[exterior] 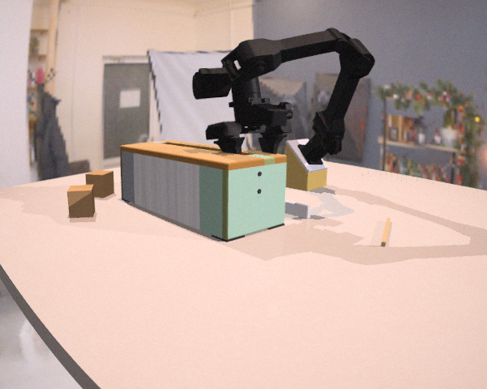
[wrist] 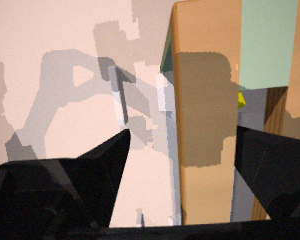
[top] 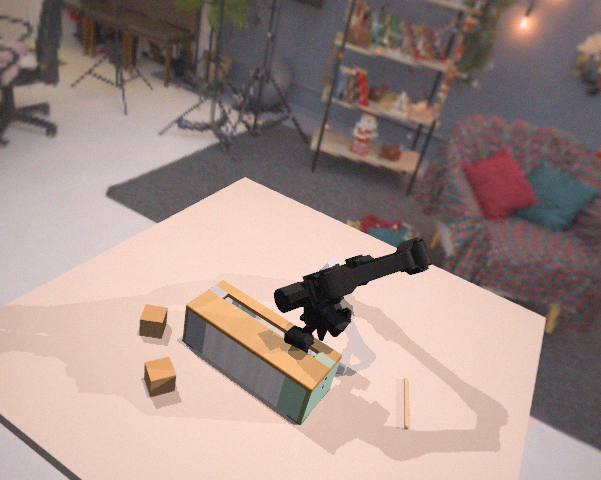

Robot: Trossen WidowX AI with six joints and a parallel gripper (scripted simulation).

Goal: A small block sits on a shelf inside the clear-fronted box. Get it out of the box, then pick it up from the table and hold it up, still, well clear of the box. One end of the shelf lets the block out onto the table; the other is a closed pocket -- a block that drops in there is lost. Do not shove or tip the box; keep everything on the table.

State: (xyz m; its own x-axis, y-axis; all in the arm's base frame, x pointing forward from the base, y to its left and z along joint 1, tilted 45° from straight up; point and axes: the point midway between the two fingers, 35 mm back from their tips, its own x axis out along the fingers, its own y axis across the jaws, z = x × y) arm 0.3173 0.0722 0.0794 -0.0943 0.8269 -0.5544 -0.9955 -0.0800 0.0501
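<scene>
The yellow block lies 40 mm ahead of my gripper tip, 30 mm to the left of it and 10 mm below it. From my gripper tip the other things lie so: thin wooden stick: 250 mm to the left, 100 mm behind, 80 mm below; box: 110 mm to the right, 40 mm ahead, 20 mm below.
</scene>
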